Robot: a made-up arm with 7 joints. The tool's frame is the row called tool. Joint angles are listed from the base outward. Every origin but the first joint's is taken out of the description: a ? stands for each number. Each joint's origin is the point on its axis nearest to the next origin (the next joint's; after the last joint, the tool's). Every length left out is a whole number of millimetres.
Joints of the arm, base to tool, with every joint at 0 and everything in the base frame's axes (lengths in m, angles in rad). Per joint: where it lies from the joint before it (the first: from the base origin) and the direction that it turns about. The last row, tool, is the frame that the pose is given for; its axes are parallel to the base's.
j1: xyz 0 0 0.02 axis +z
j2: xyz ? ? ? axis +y
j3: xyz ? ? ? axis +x
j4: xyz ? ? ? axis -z
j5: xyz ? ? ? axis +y
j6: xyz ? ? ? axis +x
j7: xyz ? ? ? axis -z
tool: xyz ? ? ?
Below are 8 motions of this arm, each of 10 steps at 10 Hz.
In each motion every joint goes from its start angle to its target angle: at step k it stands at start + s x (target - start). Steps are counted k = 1, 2, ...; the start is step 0. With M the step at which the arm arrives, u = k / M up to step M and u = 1 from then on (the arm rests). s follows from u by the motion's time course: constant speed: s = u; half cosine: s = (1 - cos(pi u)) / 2; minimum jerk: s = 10 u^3 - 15 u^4 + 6 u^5.
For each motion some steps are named. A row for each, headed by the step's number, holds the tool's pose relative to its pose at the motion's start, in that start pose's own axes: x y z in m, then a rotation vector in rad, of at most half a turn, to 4 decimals.
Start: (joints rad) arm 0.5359 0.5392 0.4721 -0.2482 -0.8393 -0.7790 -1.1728
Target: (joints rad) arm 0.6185 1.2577 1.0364 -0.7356 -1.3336 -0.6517 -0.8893
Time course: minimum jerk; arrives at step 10
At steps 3, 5, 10:
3: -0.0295 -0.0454 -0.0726 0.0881 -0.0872 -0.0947
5: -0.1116 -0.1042 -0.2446 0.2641 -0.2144 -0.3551
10: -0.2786 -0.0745 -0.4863 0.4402 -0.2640 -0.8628

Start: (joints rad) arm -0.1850 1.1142 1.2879 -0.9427 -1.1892 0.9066 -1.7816
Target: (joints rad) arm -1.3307 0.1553 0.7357 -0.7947 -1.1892 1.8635 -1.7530
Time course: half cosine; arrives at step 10
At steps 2, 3, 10:
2: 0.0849 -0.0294 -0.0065 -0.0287 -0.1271 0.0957
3: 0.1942 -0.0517 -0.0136 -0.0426 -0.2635 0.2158
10: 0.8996 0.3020 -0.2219 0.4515 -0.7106 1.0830

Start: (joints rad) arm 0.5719 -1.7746 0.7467 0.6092 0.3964 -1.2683 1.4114
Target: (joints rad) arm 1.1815 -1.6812 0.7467 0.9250 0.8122 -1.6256 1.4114
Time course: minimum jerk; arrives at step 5
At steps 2, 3, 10:
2: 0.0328 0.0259 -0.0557 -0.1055 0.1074 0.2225
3: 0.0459 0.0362 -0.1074 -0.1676 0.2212 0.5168
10: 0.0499 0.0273 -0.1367 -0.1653 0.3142 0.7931

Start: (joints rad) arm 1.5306 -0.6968 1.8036 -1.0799 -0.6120 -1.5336 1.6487
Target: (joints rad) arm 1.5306 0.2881 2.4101 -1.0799 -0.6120 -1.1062 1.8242
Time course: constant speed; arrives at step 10
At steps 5, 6, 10:
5: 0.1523 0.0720 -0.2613 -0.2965 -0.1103 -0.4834
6: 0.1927 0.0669 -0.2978 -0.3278 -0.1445 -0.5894
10: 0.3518 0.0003 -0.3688 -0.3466 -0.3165 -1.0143

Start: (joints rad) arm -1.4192 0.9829 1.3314 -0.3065 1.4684 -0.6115 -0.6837
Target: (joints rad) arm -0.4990 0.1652 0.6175 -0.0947 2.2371 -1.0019 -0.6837
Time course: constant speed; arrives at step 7
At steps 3, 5, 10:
3: 0.1660 0.0085 -0.3953 0.1513 0.9278 -0.0552
5: 0.0895 0.0400 -0.6545 0.2754 1.4778 -0.0950
10: -0.0903 0.0875 -0.8322 0.3999 1.9586 -0.1515

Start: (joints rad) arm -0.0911 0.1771 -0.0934 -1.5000 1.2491 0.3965 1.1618
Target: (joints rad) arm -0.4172 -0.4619 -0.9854 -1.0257 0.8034 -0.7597 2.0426
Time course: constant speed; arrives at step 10
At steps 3, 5, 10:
3: 0.0407 0.0928 0.0327 -0.0775 -0.1474 -0.5697
5: 0.1126 0.1426 0.0451 -0.1656 -0.2432 -0.9582
10: 0.3839 0.1265 -0.0013 -0.6172 -0.5487 -1.8393

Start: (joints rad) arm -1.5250 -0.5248 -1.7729 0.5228 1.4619 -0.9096 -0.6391
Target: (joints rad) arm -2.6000 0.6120 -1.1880 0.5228 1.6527 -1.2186 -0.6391
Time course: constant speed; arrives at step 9
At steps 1, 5, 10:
1: 0.0382 0.0382 0.0120 -0.0995 0.1665 0.0692
5: 0.1840 0.2166 -0.0629 -0.3782 0.8498 0.5292
10: 0.1637 0.4095 -0.2149 -0.4264 1.4329 1.2720

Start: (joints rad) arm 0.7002 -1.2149 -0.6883 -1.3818 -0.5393 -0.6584 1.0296
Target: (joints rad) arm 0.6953 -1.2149 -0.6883 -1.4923 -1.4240 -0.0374 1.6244
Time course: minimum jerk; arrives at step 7
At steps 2, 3, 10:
2: 0.0213 -0.0224 0.0442 0.1454 0.0334 -0.1486
3: 0.0502 -0.0693 0.1112 0.3741 0.1070 -0.3577
10: 0.0970 -0.2821 0.2621 1.0285 0.4566 -0.7784

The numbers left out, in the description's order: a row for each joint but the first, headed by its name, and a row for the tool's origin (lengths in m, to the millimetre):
j2: -0.01 0.07 0
j3: 0.04 0 0.24
j4: 0 0.03 0.19
j5: -0.04 0.22 0
j6: 0.48 0 -0.02
j7: 0 -0.05 0.1
tool: -0.1 -0.05 0

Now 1 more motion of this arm.
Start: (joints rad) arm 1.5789 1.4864 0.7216 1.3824 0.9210 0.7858 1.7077
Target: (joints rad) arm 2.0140 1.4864 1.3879 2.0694 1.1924 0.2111 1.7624
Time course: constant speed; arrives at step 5
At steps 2, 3, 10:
2: 0.0755 0.0792 -0.0161 -0.0596 -0.0216 -0.2675
3: 0.1166 0.1169 -0.0290 -0.1085 -0.0319 -0.3941
10: 0.2002 0.1855 -0.0618 -0.2374 -0.0450 -0.6241

